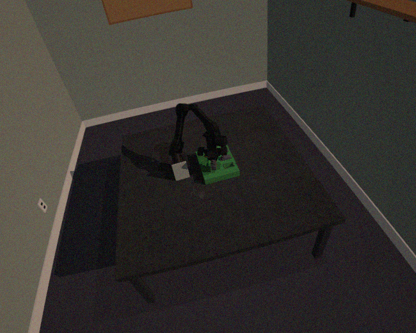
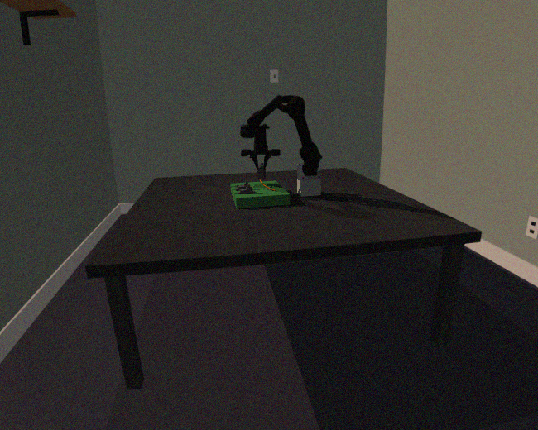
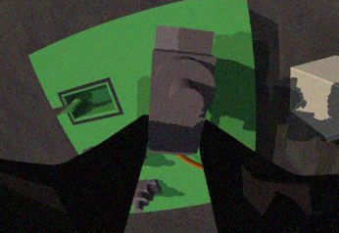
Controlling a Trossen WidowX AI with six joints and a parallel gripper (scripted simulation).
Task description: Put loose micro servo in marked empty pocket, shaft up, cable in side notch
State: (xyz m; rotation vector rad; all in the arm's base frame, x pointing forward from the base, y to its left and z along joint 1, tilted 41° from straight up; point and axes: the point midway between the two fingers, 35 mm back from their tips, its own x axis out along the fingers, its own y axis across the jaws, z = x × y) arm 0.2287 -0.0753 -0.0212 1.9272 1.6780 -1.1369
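The green deck is 1 cm behind my gripper tip, 7 cm to the left of it and 10 cm below it.
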